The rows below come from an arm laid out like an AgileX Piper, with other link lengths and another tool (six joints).
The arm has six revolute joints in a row. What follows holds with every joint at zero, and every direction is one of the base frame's. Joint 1 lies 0.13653 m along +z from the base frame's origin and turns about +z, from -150.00 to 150.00 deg. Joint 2 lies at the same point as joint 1 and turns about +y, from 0.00 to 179.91 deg. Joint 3 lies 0.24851 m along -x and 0.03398 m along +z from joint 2 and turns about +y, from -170.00 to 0.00 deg. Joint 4 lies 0.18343 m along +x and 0.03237 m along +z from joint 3 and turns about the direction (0.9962, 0, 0.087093), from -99.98 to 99.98 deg. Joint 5 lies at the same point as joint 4 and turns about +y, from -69.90 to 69.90 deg. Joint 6 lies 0.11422 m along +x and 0.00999 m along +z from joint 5 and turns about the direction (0.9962, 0, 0.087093), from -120.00 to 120.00 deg. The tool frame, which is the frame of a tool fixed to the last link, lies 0.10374 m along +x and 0.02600 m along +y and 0.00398 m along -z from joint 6; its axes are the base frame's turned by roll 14.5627, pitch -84.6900 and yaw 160.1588 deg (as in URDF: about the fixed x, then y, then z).
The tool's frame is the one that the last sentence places.
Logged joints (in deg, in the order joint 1, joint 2, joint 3, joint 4, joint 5, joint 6), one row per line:
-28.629 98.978 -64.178 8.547 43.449 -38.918
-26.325 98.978 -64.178 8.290 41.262 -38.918
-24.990 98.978 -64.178 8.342 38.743 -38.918
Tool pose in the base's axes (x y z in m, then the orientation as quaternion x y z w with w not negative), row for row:
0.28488 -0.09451 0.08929 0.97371 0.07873 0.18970 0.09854
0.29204 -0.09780 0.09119 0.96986 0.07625 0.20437 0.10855
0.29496 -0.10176 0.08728 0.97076 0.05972 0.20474 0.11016
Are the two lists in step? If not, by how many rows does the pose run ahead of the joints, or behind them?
The pose runs 2 rows ahead of the joints: the pose in row i belongs to the joints in row i + 2.
